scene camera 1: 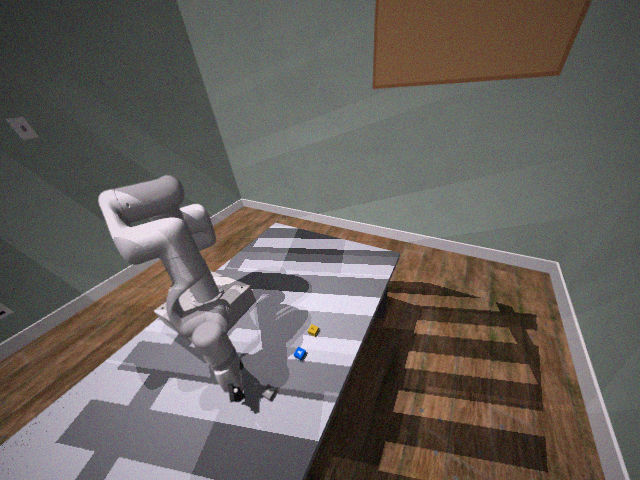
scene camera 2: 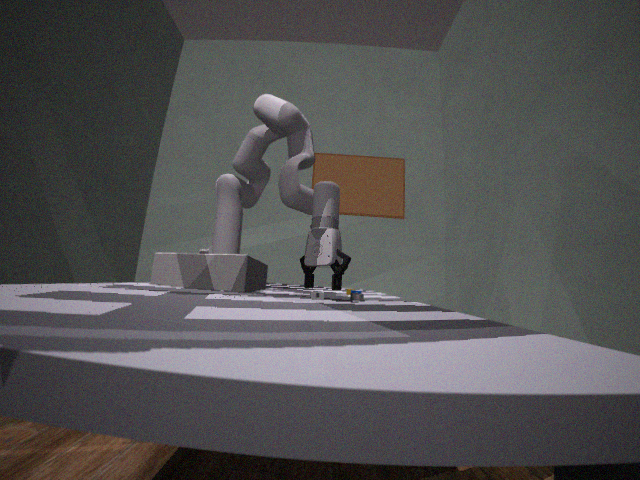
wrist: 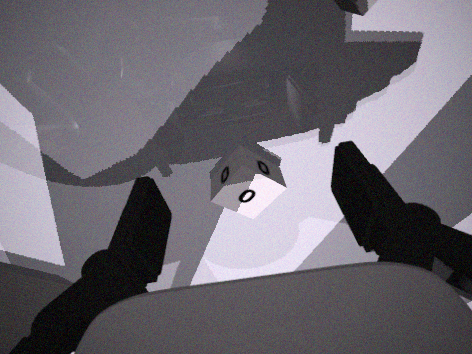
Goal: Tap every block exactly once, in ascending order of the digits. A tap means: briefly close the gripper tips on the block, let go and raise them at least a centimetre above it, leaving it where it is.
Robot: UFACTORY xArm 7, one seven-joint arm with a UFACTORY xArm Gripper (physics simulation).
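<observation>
A white block with the digit 0 (scene camera 2: 317,295) (wrist: 255,197) sits on the table. In the wrist view it lies between and beyond the fingertips; in scene camera 1 the gripper mostly hides it. A grey block (scene camera 1: 268,393) (scene camera 2: 356,298) (wrist: 355,5) sits beside it, cut off at the top edge of the wrist view. A blue block (scene camera 1: 299,353) (scene camera 2: 356,292) and a yellow block (scene camera 1: 313,329) (scene camera 2: 348,291) sit farther along; their digits are too small to read. My gripper (scene camera 1: 236,393) (scene camera 2: 323,287) (wrist: 245,180) is open and empty, low above the white block, with a finger to each side.
The table (scene camera 1: 356,294) (scene camera 2: 320,361) carries strong striped shadows. The arm's base (scene camera 1: 242,304) (scene camera 2: 209,271) stands at one side of the table. The table's long edge runs past the blue and yellow blocks, with wooden floor (scene camera 1: 465,351) beyond it.
</observation>
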